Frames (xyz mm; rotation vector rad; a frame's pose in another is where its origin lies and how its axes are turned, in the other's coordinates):
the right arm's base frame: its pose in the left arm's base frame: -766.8 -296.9 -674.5 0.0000 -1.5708 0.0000
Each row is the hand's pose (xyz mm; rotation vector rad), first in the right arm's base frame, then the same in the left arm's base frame.
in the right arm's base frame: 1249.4 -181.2 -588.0 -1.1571 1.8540 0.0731
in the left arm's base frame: -178.8 -478.1 574.9 -0.7423 0.4360 -0.6541
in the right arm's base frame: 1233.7 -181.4 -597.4 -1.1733 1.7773 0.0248
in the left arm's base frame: -169.4 -478.3 559.2 -0.7306 0.3643 -0.7004
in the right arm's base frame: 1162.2 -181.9 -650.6 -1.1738 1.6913 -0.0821
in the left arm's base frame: -116.2 -478.8 487.7 -0.6739 0.2806 -0.7752
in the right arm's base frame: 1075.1 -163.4 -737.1 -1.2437 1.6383 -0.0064
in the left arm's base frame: -29.7 -460.3 400.6 -0.7681 0.2476 -0.7761
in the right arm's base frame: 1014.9 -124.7 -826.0 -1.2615 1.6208 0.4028
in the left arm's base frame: 59.2 -421.6 340.4 -1.0335 0.2549 -0.5332
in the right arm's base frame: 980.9 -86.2 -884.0 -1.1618 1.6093 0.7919
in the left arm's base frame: 117.2 -383.1 306.4 -1.2122 0.2702 -0.2295
